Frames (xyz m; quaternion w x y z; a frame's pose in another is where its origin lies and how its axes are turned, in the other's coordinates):
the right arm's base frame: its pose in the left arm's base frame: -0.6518 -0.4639 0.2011 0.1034 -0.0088 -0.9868 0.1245
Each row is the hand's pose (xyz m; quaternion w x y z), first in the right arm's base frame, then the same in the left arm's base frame.
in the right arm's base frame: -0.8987 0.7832 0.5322 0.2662 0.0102 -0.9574 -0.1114
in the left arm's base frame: 0.1112 0.1264 -0.6785 0.9033 -0.2278 0.3614 -0.0401
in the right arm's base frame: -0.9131 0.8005 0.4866 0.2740 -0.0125 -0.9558 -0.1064
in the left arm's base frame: 0.1346 0.1536 -0.6425 0.9016 -0.2203 0.3717 -0.0192
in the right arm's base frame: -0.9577 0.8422 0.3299 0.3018 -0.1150 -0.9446 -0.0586
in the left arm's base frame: 0.2102 0.2303 -0.5133 0.8946 -0.1609 0.4103 0.0737
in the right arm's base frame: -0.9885 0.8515 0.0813 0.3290 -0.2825 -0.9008 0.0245
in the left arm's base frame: 0.2915 0.2986 -0.2863 0.8604 -0.0559 0.4527 0.2273
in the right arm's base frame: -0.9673 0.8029 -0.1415 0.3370 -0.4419 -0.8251 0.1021
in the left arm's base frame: 0.3171 0.3068 -0.0588 0.7959 0.0467 0.4720 0.3763
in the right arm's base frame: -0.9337 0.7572 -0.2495 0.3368 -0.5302 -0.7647 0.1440
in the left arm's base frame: 0.3069 0.2903 0.0616 0.7423 0.1047 0.4761 0.4596
